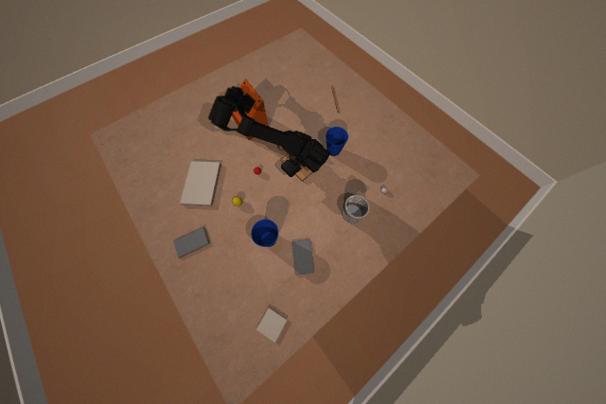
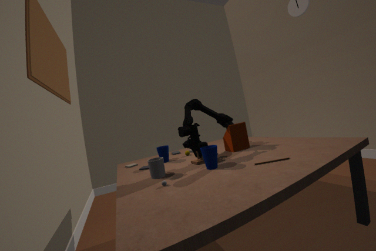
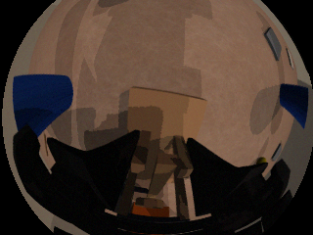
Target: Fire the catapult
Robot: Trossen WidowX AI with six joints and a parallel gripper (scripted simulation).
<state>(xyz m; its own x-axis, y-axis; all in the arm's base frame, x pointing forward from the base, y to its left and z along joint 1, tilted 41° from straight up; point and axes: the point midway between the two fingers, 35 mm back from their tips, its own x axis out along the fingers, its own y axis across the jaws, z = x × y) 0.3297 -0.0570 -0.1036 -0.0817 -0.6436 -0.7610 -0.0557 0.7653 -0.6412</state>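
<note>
My gripper tip is 160 mm to the left of the red ball, 120 mm past it and 20 mm above it. Round my gripper tip: yellow ball 300 mm to the right, 60 mm behind, 10 mm below; white mug 290 mm ahead, 30 mm to the left; wooden catapult 70 mm behind, 20 mm above, 10 mm to the left.
</note>
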